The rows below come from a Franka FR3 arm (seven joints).
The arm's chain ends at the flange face. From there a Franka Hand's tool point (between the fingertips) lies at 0.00 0.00 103.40 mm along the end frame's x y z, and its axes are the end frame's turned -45 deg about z.
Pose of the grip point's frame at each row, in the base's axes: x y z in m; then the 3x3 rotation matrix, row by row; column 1 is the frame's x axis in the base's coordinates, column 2 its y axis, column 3 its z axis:
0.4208 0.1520 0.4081; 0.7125 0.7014 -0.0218; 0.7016 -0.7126 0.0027; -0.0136 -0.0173 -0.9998
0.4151 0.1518 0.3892; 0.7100 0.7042 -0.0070; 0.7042 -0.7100 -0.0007; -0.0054 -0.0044 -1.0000
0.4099 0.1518 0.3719; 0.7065 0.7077 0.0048; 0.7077 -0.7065 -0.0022; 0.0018 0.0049 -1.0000
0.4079 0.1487 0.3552; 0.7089 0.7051 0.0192; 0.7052 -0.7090 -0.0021; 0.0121 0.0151 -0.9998
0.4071 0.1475 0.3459; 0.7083 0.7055 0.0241; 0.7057 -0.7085 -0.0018; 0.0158 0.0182 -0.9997
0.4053 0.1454 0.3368; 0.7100 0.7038 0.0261; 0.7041 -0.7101 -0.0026; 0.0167 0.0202 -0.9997
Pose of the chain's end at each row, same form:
0.4231 0.1517 0.5115; 0.9998 -0.0078 -0.0218; -0.0078 -1.0000 0.0027; -0.0218 -0.0026 -0.9998
0.4158 0.1519 0.4926; 1.0000 -0.0041 -0.0070; -0.0041 -1.0000 -0.0007; -0.0069 0.0007 -1.0000
0.4094 0.1520 0.4753; 1.0000 0.0008 0.0048; 0.0008 -1.0000 -0.0022; 0.0047 0.0022 -1.0000
0.4059 0.1489 0.4586; 0.9998 -0.0027 0.0192; -0.0027 -1.0000 -0.0021; 0.0192 0.0021 -0.9998
0.4046 0.1477 0.4493; 0.9997 -0.0020 0.0241; -0.0020 -1.0000 -0.0018; 0.0240 0.0017 -0.9997
0.4026 0.1457 0.4402; 0.9997 -0.0044 0.0261; -0.0042 -1.0000 -0.0026; 0.0261 0.0025 -0.9997

